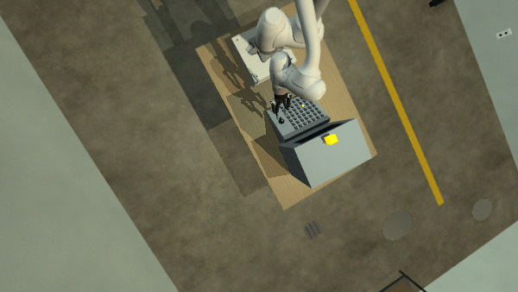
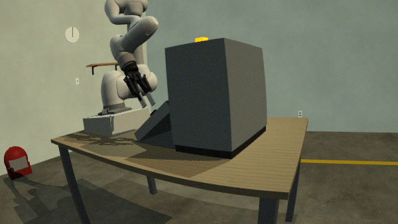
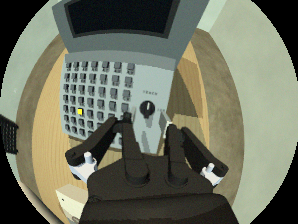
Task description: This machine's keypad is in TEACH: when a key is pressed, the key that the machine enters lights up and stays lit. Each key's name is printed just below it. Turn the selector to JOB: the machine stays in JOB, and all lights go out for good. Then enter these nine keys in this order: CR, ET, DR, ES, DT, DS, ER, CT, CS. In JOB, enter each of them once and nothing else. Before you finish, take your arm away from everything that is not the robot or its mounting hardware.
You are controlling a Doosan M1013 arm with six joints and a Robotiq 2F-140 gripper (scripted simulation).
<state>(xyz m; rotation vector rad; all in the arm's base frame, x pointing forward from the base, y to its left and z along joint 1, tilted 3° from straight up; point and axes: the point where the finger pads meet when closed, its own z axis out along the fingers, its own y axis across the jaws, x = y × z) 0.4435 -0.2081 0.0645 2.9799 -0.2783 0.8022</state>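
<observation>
Right now my hand is 5 cm short of the black selector knob, 1 cm to the left of it and 6 cm above it. Also, from my hand: key 5 cm ahead, 19 cm to the left, 9 cm below; sloped keypad 9 cm ahead, 10 cm to the left, 11 cm below.
</observation>
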